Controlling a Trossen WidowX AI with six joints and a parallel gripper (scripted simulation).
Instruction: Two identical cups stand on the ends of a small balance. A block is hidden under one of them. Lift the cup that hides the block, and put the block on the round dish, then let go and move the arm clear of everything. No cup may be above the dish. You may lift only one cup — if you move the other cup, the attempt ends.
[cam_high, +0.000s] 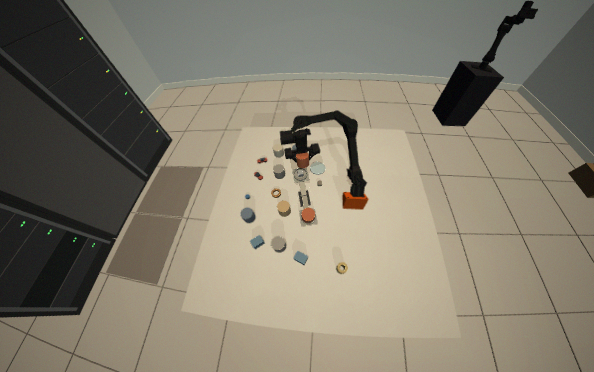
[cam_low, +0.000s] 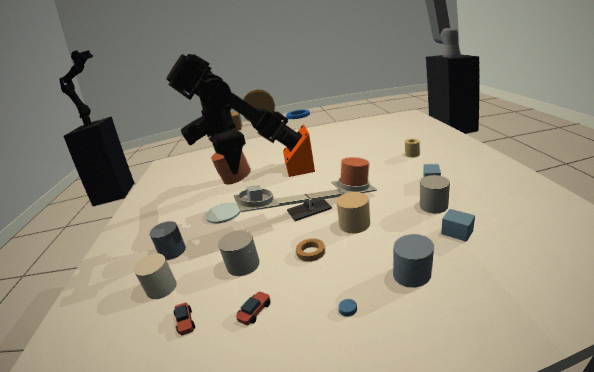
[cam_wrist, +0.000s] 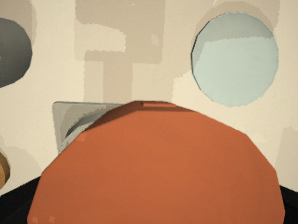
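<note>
Now: the grey block 20 mm ahead of my gripper tip, 40 mm to the left of it and 70 mm below it. Round my gripper tip: round dish: 90 mm behind, 60 mm to the right, 150 mm below.
</note>
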